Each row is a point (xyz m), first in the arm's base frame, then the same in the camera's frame.
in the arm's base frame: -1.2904 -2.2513 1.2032
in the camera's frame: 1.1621 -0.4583 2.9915
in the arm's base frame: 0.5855 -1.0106 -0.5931
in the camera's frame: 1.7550 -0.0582 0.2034
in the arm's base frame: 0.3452 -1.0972 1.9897
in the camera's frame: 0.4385 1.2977 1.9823
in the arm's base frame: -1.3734 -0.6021 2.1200
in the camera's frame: -0.6278 -0.0108 2.5877
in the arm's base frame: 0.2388 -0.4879 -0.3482
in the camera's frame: 1.0968 -0.2002 0.2016
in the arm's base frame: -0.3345 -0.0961 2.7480
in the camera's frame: -0.9732 1.1863 2.1665
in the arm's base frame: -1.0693 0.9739 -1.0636
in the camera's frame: -0.1597 -1.7070 -0.5131
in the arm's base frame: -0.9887 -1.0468 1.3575
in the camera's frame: 0.2428 -0.1499 2.2007
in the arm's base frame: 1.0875 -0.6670 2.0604
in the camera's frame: 0.3278 1.9252 1.4035
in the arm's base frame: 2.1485 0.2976 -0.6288
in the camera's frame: 1.2978 1.1441 -1.3780
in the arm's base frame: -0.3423 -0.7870 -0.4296
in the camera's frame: 1.1669 -0.7079 0.6152
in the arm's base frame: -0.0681 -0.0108 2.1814
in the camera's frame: -0.6607 1.0585 1.6324
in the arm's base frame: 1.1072 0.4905 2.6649
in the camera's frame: -0.8812 2.2784 1.0582
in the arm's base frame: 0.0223 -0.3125 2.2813
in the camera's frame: -0.4412 1.1971 1.8367
